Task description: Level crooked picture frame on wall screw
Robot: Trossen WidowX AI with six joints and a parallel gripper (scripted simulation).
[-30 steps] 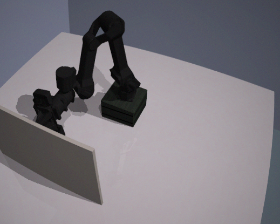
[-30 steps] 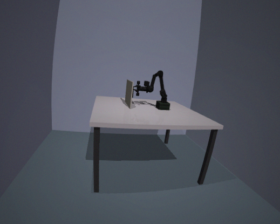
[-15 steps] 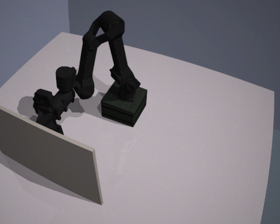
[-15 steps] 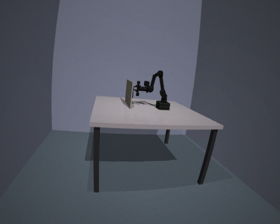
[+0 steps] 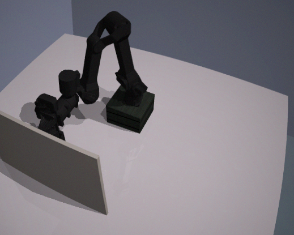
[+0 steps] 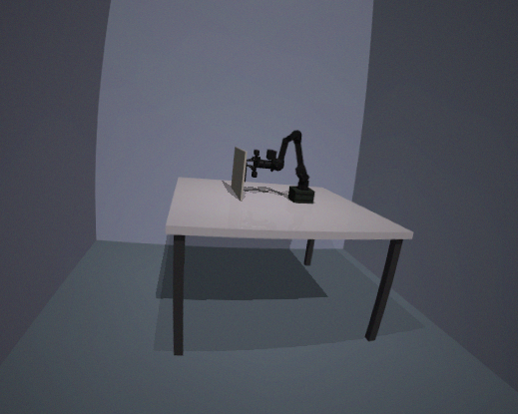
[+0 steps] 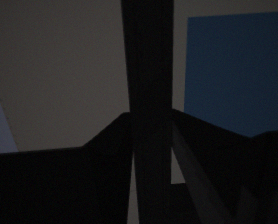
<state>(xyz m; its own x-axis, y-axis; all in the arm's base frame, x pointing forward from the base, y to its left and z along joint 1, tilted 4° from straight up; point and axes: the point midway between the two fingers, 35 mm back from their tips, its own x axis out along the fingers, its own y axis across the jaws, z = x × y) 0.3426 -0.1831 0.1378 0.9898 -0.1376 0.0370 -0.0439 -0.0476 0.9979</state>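
Now: gripper tip 1 cm short of the picture frame and 5 cm above it. From my gripper tip the other things lie so: wall panel (2 cm ahead, 6 cm below).
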